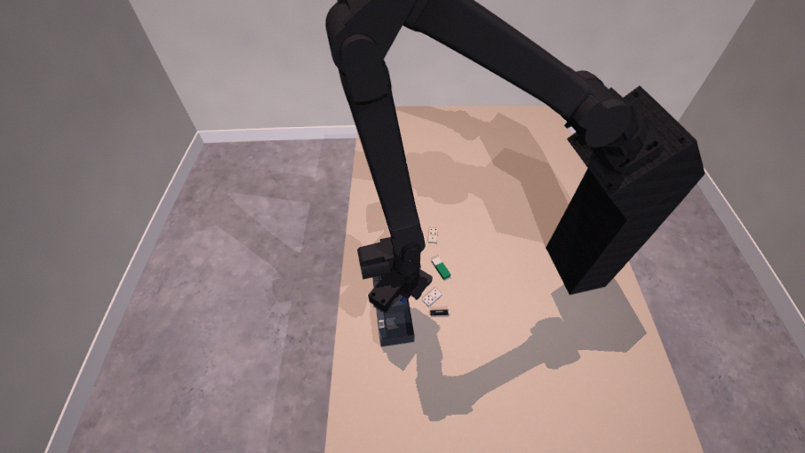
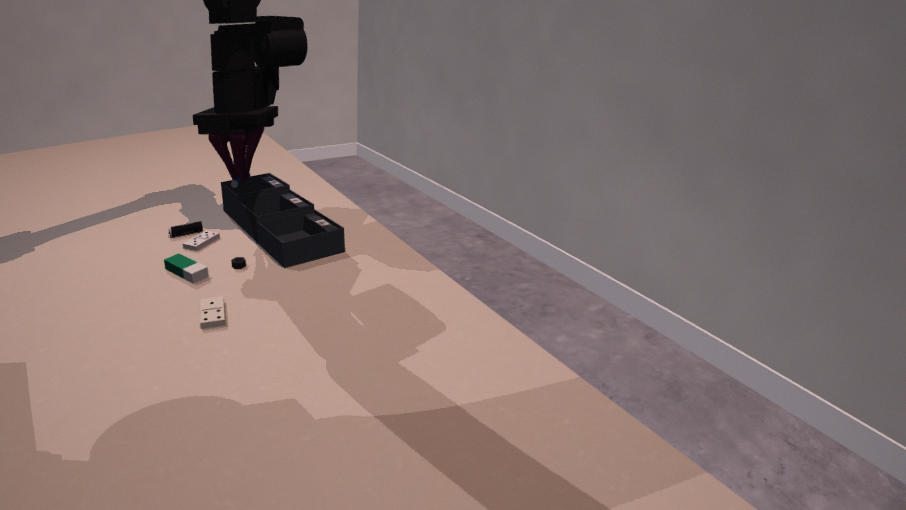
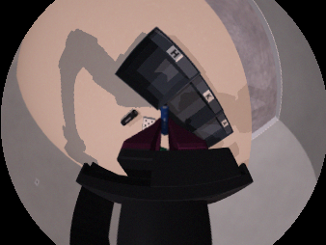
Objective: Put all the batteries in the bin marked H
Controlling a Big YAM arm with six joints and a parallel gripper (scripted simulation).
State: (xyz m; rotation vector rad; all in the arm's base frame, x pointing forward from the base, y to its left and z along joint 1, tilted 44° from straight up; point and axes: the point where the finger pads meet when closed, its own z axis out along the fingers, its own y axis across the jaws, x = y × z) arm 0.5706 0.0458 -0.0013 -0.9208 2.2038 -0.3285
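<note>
My gripper is now 8 cm past the black battery, 3 cm to the right of it and 7 cm above it. Also, from my hand: blue battery (1 cm below); black button cell (5 cm behind, 12 cm to the right, 7 cm below); three joined black bins (4 cm ahead, 3 cm to the right, 5 cm below).
</note>
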